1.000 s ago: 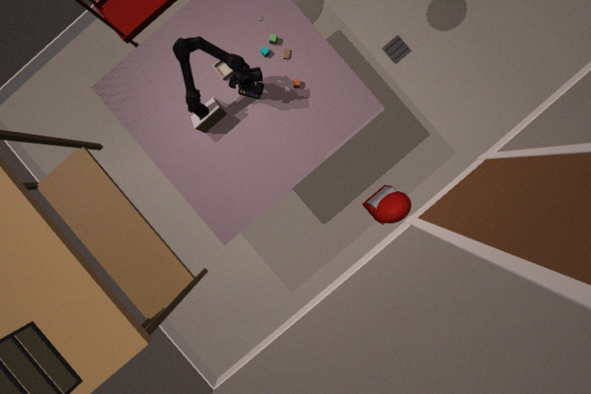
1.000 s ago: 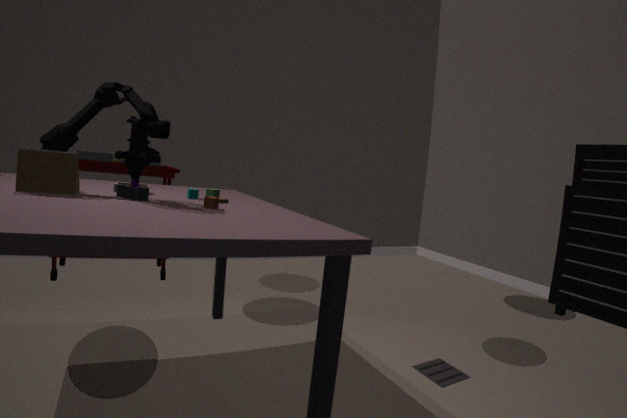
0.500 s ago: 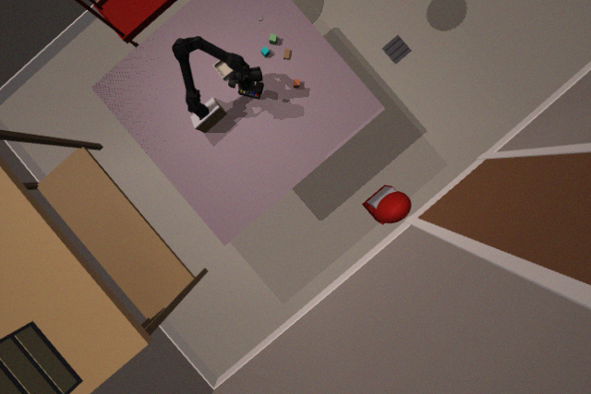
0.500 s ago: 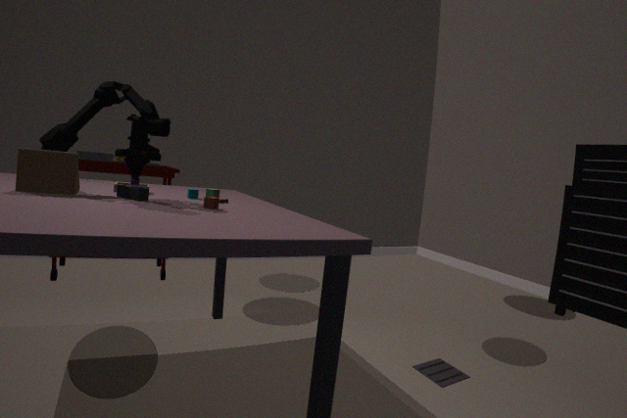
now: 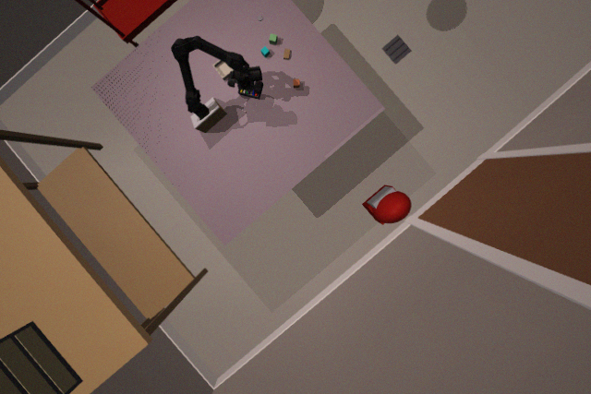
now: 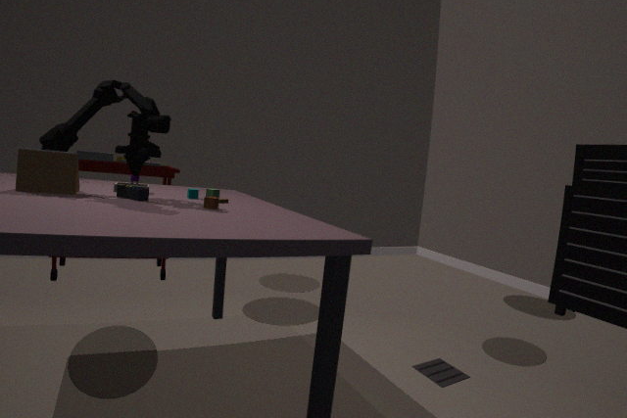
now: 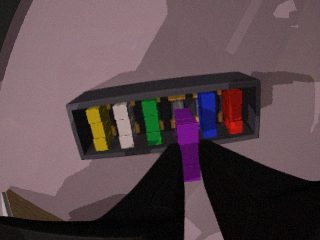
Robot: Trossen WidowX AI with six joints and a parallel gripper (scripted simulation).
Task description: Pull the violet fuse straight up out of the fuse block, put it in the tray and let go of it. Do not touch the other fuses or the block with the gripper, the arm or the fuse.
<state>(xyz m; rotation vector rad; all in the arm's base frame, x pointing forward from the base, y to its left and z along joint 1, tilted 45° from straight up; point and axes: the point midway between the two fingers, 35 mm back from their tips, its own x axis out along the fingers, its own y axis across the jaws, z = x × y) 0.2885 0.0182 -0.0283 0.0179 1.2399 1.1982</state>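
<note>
Right now my gripper tip is 50 mm above the green fuse, 10 mm to the right of it and 10 mm past it. Also, from my gripper tip: violet fuse 10 mm below; white fuse 50 mm below, 30 mm to the left, 20 mm behind; blue fuse 50 mm below, 10 mm to the right, 10 mm ahead.
</note>
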